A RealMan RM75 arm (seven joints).
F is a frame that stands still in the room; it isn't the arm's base.
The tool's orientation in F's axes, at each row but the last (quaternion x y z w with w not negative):
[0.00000, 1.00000, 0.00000, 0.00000]
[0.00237, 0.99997, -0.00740, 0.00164]
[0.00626, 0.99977, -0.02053, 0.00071]
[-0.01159, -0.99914, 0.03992, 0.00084]
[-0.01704, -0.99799, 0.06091, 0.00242]
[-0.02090, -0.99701, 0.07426, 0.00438]
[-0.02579, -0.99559, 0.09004, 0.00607]
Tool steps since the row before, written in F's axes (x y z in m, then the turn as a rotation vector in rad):
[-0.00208, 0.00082, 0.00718, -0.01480, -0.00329, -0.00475]
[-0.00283, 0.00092, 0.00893, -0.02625, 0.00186, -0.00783]
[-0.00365, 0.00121, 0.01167, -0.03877, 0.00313, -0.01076]
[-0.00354, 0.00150, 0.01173, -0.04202, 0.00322, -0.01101]
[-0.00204, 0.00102, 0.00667, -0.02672, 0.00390, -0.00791]
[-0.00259, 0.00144, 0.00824, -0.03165, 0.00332, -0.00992]
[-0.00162, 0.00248, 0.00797, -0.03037, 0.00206, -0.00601]
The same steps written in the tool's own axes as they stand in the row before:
[0.00208, 0.00082, -0.00718, 0.01480, -0.00329, 0.00475]
[0.00280, 0.00077, -0.00895, 0.02628, 0.00185, 0.00772]
[0.00365, 0.00068, -0.01171, 0.03882, 0.00308, 0.01058]
[0.00358, 0.00048, -0.01180, 0.04208, 0.00312, 0.01083]
[0.00209, 0.00013, -0.00673, 0.02682, 0.00393, 0.00756]
[0.00269, 0.00009, -0.00833, 0.03171, 0.00345, 0.00969]
[0.00181, 0.00092, -0.00826, 0.03039, 0.00158, 0.00605]

